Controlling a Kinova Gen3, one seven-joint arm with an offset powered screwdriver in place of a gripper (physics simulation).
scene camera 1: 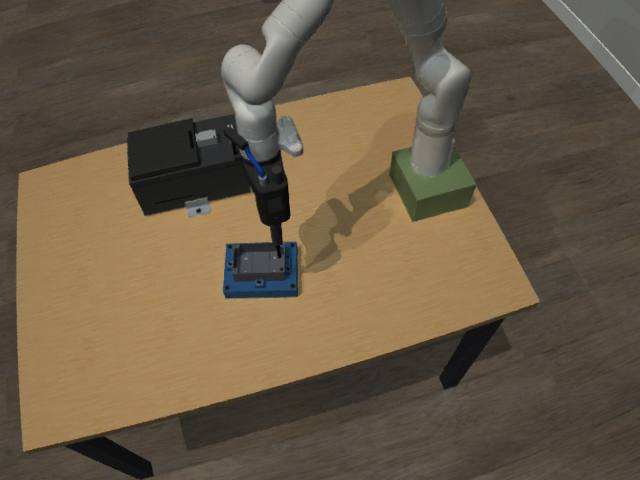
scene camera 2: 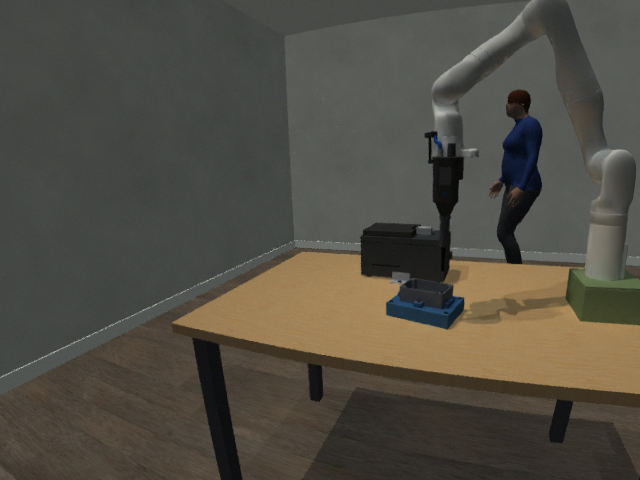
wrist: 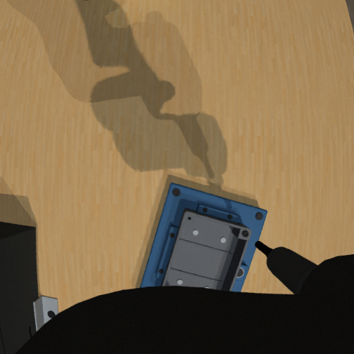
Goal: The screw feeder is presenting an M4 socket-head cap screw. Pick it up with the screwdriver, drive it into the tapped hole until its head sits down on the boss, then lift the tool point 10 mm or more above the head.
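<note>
My screwdriver [scene camera 1: 279, 255] [scene camera 2: 443, 269] [wrist: 258, 244] points down, its bare tip above the right back corner of the grey housing [scene camera 1: 258, 276] [scene camera 2: 424, 295] [wrist: 200, 255]. In the wrist view a gap shows between the tip and a round dark screw head [wrist: 245, 233] in that corner's boss. The head looks seated on the boss; its exact height is hard to tell. No screw shows on the tip. The housing sits in the blue fixture [scene camera 1: 261, 292] [scene camera 2: 416, 313] [wrist: 165, 220]. The black screw feeder [scene camera 1: 165, 149] [scene camera 2: 400, 255] [wrist: 15, 265] stands behind and left.
A small metal bracket [scene camera 1: 197, 208] [scene camera 2: 400, 276] [wrist: 47, 310] sits at the feeder's front. The arm's base stands on a green block [scene camera 1: 439, 193] [scene camera 2: 602, 299] at the right of the table. A person in blue [scene camera 2: 522, 149] stands behind the table.
</note>
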